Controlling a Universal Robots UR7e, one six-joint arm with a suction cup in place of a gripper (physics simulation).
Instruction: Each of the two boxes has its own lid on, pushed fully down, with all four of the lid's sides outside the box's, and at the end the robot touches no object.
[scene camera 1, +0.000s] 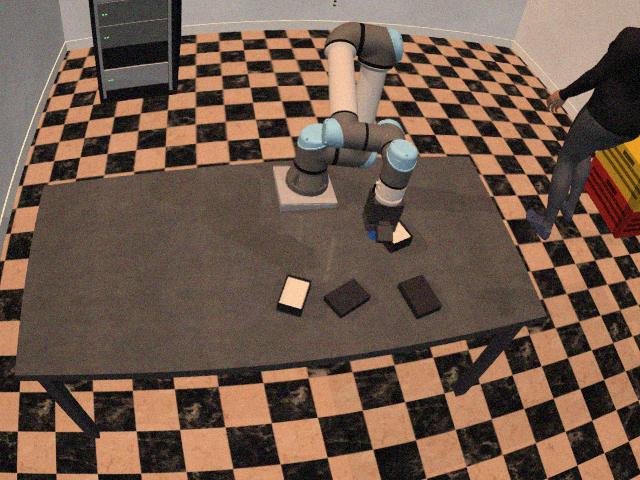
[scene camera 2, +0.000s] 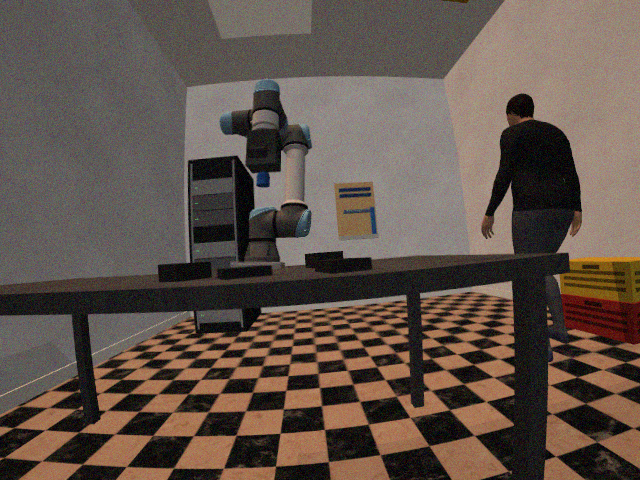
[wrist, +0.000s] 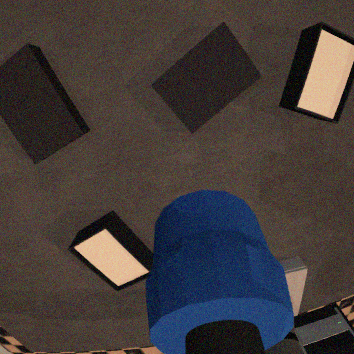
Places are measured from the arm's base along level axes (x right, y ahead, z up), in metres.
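Where they show: hand at its tool point: (scene camera 1: 373, 235) (scene camera 2: 263, 185) (wrist: 205, 234); arm's base at its link origin: (scene camera 1: 306, 182) (scene camera 2: 262, 262).
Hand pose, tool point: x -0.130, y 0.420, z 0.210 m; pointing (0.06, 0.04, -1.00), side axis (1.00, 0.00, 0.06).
Things, the pixels of their top centre, and the offset from my tool point.
- black box with a pale top face, top centre: (wrist: 331, 74) (scene camera 2: 185, 263) (scene camera 1: 294, 291) dx +0.206, dy +0.051, dz -0.194 m
- box at its top centre: (wrist: 111, 262) (scene camera 1: 393, 226) (scene camera 2: 322, 252) dx -0.139, dy -0.196, dz -0.189 m
One black box with a pale top face (scene camera 1: 294, 292) (scene camera 2: 184, 271) (wrist: 326, 75) stands at the front left. The other box (scene camera 1: 402, 235) (scene camera 2: 324, 257) (wrist: 112, 257) stands farther back, partly covered by the tool in scene camera 1. One dark lid (scene camera 1: 347, 298) (scene camera 2: 244, 271) (wrist: 206, 77) lies flat in the front middle, apart from the boxes. The other dark lid (scene camera 1: 419, 296) (scene camera 2: 343, 265) (wrist: 42, 102) lies at the front right. Both boxes are uncovered. My blue suction gripper (scene camera 1: 371, 235) (scene camera 2: 263, 180) (wrist: 207, 210) is open, holds nothing and hangs high above the table.
The dark table (scene camera 1: 155, 258) (scene camera 2: 129, 297) carries my arm's pale base plate (scene camera 1: 308, 205) near its back edge. A server rack (scene camera 1: 96, 51) stands behind it. A person (scene camera 1: 604, 93) (scene camera 2: 540, 165) stands right of the table, beside yellow and red crates (scene camera 1: 617, 196) (scene camera 2: 599, 310).
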